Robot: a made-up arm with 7 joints. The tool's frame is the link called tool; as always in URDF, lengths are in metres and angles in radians. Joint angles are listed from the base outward.
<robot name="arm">
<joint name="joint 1" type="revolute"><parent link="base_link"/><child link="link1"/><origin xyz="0.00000 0.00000 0.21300" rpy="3.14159 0.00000 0.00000"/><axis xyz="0 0 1"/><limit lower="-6.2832" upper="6.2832"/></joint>
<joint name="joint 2" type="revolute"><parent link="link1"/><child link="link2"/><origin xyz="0.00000 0.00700 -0.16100" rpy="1.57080 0.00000 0.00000"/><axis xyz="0 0 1"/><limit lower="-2.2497" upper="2.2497"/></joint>
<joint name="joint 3" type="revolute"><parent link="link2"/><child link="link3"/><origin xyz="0.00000 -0.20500 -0.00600" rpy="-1.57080 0.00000 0.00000"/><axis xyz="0 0 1"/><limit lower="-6.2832" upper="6.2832"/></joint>
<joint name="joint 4" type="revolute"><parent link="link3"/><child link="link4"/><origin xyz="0.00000 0.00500 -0.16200" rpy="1.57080 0.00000 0.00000"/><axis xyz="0 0 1"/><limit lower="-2.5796" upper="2.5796"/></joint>
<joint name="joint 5" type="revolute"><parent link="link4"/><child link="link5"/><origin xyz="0.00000 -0.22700 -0.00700" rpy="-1.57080 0.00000 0.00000"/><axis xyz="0 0 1"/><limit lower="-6.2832" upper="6.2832"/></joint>
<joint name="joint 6" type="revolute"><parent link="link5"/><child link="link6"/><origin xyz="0.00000 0.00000 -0.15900" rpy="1.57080 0.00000 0.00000"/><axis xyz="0 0 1"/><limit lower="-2.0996" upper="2.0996"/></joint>
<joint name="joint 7" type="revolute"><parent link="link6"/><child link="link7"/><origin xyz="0.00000 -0.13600 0.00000" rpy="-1.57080 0.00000 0.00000"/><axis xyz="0 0 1"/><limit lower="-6.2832" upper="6.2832"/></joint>
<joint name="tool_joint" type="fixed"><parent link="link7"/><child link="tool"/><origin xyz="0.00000 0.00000 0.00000"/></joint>
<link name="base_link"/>
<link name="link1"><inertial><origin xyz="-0.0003 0.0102 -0.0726"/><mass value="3.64"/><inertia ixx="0.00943" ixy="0" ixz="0" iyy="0.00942" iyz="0.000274" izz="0.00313"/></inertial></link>
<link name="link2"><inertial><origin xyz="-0.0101 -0.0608 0.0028"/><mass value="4.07"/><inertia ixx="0.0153" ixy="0" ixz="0" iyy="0.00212" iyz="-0.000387" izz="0.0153"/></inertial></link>
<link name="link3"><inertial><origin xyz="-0.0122 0.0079 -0.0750"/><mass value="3.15"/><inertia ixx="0.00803" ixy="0" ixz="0" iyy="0.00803" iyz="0.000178" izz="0.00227"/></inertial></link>
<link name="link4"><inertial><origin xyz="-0.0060 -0.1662 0.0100"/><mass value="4.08"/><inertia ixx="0.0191" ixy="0" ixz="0" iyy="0.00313" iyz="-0.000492" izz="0.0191"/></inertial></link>
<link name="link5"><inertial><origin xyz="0.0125 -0.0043 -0.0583"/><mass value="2.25"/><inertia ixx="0.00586" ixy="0" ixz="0" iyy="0.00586" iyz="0" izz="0.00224"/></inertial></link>
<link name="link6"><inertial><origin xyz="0.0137 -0.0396 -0.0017"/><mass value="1.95"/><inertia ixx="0.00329" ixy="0" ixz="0" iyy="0.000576" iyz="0" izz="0.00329"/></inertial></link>
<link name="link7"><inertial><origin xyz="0.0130 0.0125 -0.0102"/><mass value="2.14"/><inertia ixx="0.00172" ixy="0" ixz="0" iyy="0.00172" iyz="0" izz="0.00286"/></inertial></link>
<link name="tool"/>
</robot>
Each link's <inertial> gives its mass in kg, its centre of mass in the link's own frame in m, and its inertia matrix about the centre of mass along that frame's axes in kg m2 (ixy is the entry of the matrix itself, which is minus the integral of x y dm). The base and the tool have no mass. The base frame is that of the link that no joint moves.
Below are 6 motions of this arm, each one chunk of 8 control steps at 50 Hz.
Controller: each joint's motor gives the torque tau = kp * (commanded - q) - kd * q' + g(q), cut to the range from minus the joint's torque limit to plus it. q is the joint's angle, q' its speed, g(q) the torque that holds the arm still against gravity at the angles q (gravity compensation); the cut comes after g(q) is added. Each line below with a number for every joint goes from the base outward.
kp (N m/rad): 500 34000 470 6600 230 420 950
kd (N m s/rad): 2.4 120 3.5 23 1.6 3.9 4.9
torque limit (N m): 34 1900 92 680 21 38 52
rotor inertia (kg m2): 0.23 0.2 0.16 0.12 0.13 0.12 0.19
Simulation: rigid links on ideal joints. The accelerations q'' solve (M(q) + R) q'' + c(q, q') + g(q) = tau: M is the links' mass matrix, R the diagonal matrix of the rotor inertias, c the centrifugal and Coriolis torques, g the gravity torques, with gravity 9.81 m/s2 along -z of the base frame. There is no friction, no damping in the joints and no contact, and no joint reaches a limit. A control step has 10 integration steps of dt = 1/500 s. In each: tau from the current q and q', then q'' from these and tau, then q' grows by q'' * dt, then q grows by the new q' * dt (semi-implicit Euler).
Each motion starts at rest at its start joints. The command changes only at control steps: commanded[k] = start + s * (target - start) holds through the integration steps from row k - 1 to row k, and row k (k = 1, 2, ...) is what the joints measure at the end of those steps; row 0 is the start. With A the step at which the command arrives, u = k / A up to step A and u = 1 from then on. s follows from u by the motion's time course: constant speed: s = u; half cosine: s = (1 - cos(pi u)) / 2; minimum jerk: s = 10 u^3 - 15 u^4 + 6 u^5; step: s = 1 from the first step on.
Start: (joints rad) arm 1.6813 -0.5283 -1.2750 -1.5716 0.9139 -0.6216 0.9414
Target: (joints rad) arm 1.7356 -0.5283 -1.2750 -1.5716 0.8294 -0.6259 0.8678
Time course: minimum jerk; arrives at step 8
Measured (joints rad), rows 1 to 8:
1: 1.6814 -0.5283 -1.2751 -1.5716 0.9135 -0.6216 0.9405
2: 1.6822 -0.5283 -1.2756 -1.5718 0.9104 -0.6219 0.9346
3: 1.6849 -0.5283 -1.2773 -1.5720 0.9005 -0.6225 0.9202
4: 1.6905 -0.5283 -1.2806 -1.5722 0.8809 -0.6234 0.9001
5: 1.6994 -0.5282 -1.2854 -1.5723 0.8533 -0.6243 0.8813
6: 1.7106 -0.5282 -1.2906 -1.5721 0.8250 -0.6246 0.8692
7: 1.7223 -0.5281 -1.2943 -1.5717 0.8056 -0.6244 0.8651
8: 1.7322 -0.5281 -1.2946 -1.5712 0.8020 -0.6238 0.8666

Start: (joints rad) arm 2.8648 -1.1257 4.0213 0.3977 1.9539 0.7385 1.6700
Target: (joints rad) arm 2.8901 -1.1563 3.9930 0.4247 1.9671 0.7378 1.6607
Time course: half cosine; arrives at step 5
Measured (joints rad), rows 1 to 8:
1: 2.8641 -1.1286 4.0271 0.3994 1.9552 0.7412 1.6690
2: 2.8618 -1.1371 4.0390 0.4065 1.9604 0.7477 1.6661
3: 2.8603 -1.1478 4.0376 0.4170 1.9687 0.7512 1.6624
4: 2.8627 -1.1558 4.0093 0.4246 1.9755 0.7454 1.6603
5: 2.8685 -1.1586 3.9661 0.4282 1.9761 0.7318 1.6604
6: 2.8749 -1.1585 3.9362 0.4285 1.9691 0.7190 1.6615
7: 2.8790 -1.1582 3.9385 0.4279 1.9590 0.7161 1.6617
8: 2.8815 -1.1575 3.9648 0.4268 1.9527 0.7234 1.6610

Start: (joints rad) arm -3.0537 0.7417 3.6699 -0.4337 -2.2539 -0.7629 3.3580
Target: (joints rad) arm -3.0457 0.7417 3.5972 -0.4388 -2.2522 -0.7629 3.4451
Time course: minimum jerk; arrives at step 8
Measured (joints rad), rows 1 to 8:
1: -3.0536 0.7417 3.6694 -0.4338 -2.2539 -0.7629 3.3591
2: -3.0529 0.7416 3.6658 -0.4341 -2.2540 -0.7629 3.3661
3: -3.0509 0.7415 3.6554 -0.4349 -2.2541 -0.7628 3.3832
4: -3.0474 0.7416 3.6374 -0.4362 -2.2540 -0.7627 3.4070
5: -3.0432 0.7418 3.6156 -0.4378 -2.2535 -0.7625 3.4292
6: -3.0399 0.7420 3.5970 -0.4392 -2.2523 -0.7624 3.4433
7: -3.0388 0.7421 3.5879 -0.4397 -2.2508 -0.7624 3.4480
8: -3.0402 0.7419 3.5898 -0.4393 -2.2500 -0.7625 3.4461

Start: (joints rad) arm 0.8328 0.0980 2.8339 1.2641 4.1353 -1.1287 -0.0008
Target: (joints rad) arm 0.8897 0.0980 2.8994 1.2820 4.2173 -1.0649 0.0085
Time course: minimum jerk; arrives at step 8
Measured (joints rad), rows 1 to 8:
1: 0.8328 0.0980 2.8340 1.2644 4.1357 -1.1281 -0.0007
2: 0.8332 0.0982 2.8346 1.2662 4.1389 -1.1242 0.0001
3: 0.8344 0.0981 2.8364 1.2700 4.1478 -1.1138 0.0019
4: 0.8377 0.0979 2.8400 1.2750 4.1639 -1.0970 0.0045
5: 0.8441 0.0978 2.8460 1.2793 4.1851 -1.0777 0.0070
6: 0.8535 0.0979 2.8550 1.2815 4.2071 -1.0619 0.0084
7: 0.8652 0.0980 2.8673 1.2819 4.2244 -1.0542 0.0087
8: 0.8780 0.0981 2.8822 1.2813 4.2328 -1.0555 0.0084

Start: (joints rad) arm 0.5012 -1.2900 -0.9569 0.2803 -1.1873 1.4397 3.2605
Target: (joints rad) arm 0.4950 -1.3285 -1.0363 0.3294 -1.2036 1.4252 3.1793
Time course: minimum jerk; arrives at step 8
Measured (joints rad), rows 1 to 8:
1: 0.5008 -1.2907 -0.9566 0.2814 -1.1871 1.4394 3.2595
2: 0.4990 -1.2945 -0.9562 0.2870 -1.1860 1.4379 3.2528
3: 0.4958 -1.3018 -0.9605 0.2963 -1.1831 1.4349 3.2368
4: 0.4918 -1.3110 -0.9760 0.3076 -1.1806 1.4310 3.2145
5: 0.4883 -1.3200 -1.0031 0.3181 -1.1824 1.4274 3.1939
6: 0.4867 -1.3267 -1.0350 0.3251 -1.1917 1.4257 3.1810
7: 0.4875 -1.3298 -1.0625 0.3277 -1.2085 1.4264 3.1769
8: 0.4900 -1.3300 -1.0758 0.3276 -1.2272 1.4284 3.1789

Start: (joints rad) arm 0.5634 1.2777 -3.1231 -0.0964 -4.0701 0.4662 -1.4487
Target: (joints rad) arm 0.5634 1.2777 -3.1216 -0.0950 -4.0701 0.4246 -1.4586
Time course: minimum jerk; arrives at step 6
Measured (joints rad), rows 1 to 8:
1: 0.5634 1.2777 -3.1231 -0.0964 -4.0701 0.4655 -1.4490
2: 0.5632 1.2778 -3.1228 -0.0963 -4.0699 0.4613 -1.4505
3: 0.5627 1.2778 -3.1221 -0.0960 -4.0695 0.4505 -1.4540
4: 0.5620 1.2778 -3.1213 -0.0955 -4.0690 0.4349 -1.4577
5: 0.5614 1.2776 -3.1210 -0.0948 -4.0691 0.4211 -1.4597
6: 0.5615 1.2774 -3.1217 -0.0942 -4.0702 0.4158 -1.4593
7: 0.5620 1.2774 -3.1228 -0.0943 -4.0719 0.4189 -1.4583
8: 0.5626 1.2776 -3.1233 -0.0948 -4.0731 0.4247 -1.4582

